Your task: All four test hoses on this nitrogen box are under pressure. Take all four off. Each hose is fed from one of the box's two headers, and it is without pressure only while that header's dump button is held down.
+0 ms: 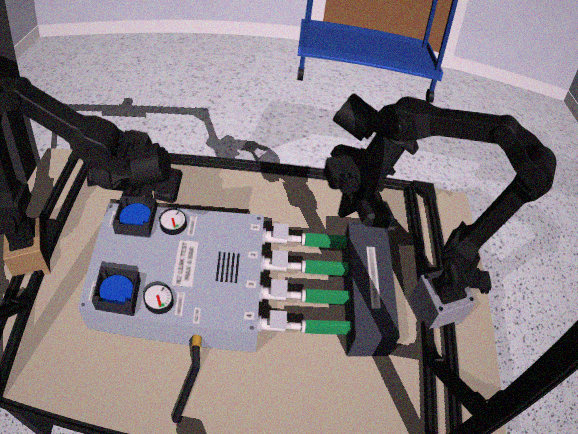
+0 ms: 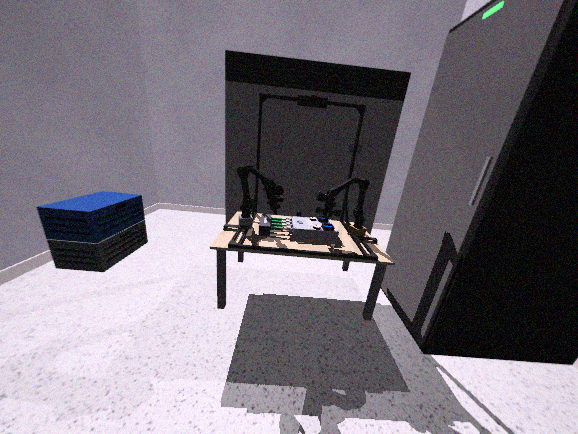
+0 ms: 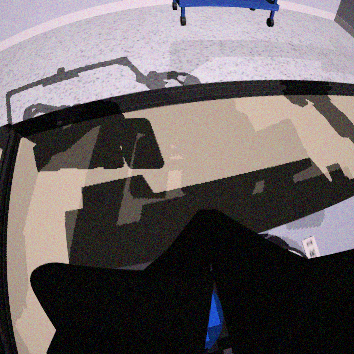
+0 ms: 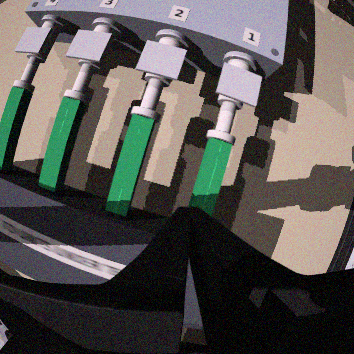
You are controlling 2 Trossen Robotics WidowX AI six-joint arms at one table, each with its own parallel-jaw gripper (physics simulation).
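Places are measured from the left arm's base along level axes (x left, y back, z up), in centimetres.
Where they show: left gripper, fingertip midpoint: [image 2: 326,221] [image 3: 206,218]; right gripper, fingertip midpoint: [image 1: 340,216] [image 2: 275,214] [image 4: 186,216]; left arm's base, origin of the base link: [image 1: 21,237] [image 2: 357,226]; right arm's base, origin of the base link: [image 1: 449,288] [image 2: 245,216].
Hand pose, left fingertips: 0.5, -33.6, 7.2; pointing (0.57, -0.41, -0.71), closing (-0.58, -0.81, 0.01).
Observation:
Each offset is from my left fingertips to the top centre of the thing, as dx, dy, dz. "spot": to the spot under its first point.
The grey nitrogen box {spot: -13.4, -10.2, -7.6} [image 1: 214,241] [image 2: 302,223] lies on the table. It has two blue dump buttons, an upper one {-3.3, +4.7, -6.0} [image 1: 135,213] [image 3: 212,321] and a lower one {spot: -20.4, +12.0, -6.0} [image 1: 116,288], each with a gauge {spot: -7.3, -3.1, -6.0} [image 1: 173,221] beside it. Four green hoses, hose 1 {spot: -18.3, -31.6, -9.1} [image 1: 323,240] [image 4: 212,172], hose 2 {spot: -24.7, -29.2, -9.1} [image 1: 325,267] [image 4: 130,159], hose 3 {spot: -31.2, -26.7, -9.1} [image 1: 327,296] [image 4: 60,140] and hose 4 {spot: -37.6, -23.9, -9.2} [image 1: 327,327] [image 4: 8,119], are all plugged into the box's right side. My left gripper [image 1: 170,189] [image 3: 206,218] is shut and empty, just behind the upper button. My right gripper [image 1: 374,217] [image 4: 186,216] is shut and empty, just off the outer end of hose 1.
A dark grey block {spot: -32.5, -35.3, -7.6} [image 1: 371,284] [image 4: 53,228] lies at the hoses' outer ends. A black supply hose with a brass fitting {spot: -32.8, -0.4, -10.7} [image 1: 196,342] leaves the box's front. A black frame [image 1: 416,241] edges the table. A blue cart [image 1: 369,47] stands behind it. A tall grey cabinet [image 2: 459,172] stands beside the table.

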